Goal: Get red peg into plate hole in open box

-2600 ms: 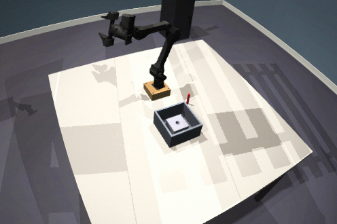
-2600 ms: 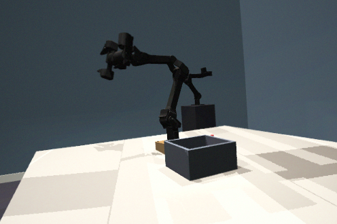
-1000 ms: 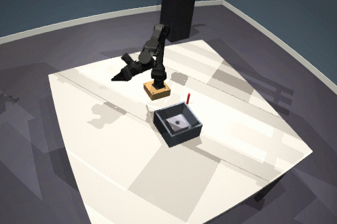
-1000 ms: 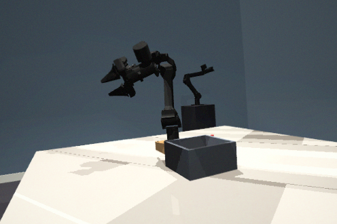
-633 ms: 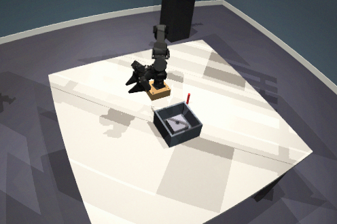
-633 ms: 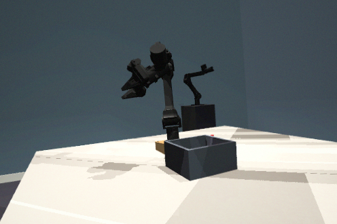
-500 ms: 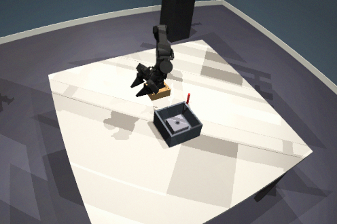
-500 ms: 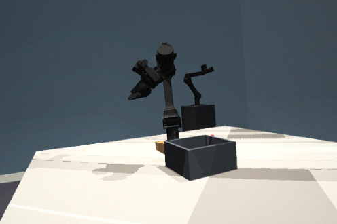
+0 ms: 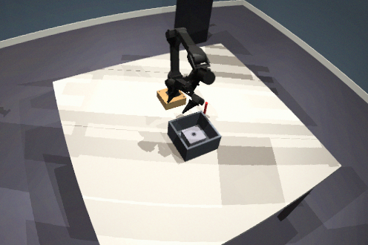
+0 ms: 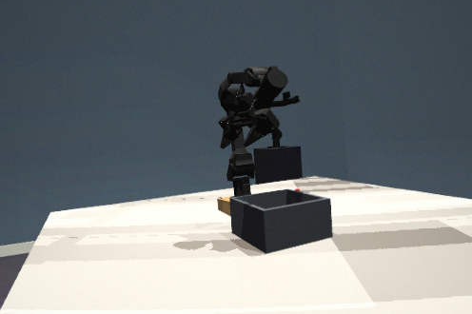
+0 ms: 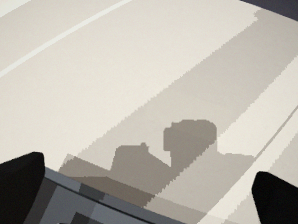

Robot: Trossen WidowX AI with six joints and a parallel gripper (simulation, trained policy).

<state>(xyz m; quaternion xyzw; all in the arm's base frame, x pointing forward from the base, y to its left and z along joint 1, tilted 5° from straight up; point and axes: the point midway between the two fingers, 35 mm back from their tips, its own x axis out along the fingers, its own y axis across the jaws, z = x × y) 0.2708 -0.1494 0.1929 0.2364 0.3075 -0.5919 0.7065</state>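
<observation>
The red peg is 27 cm to the left of my gripper tip, 20 cm below it and 8 cm behind it. Also, from my gripper tip: plate (19 cm below, 9 cm to the left, 5 cm ahead); then dark box (21 cm below, 9 cm to the left, 5 cm ahead).
</observation>
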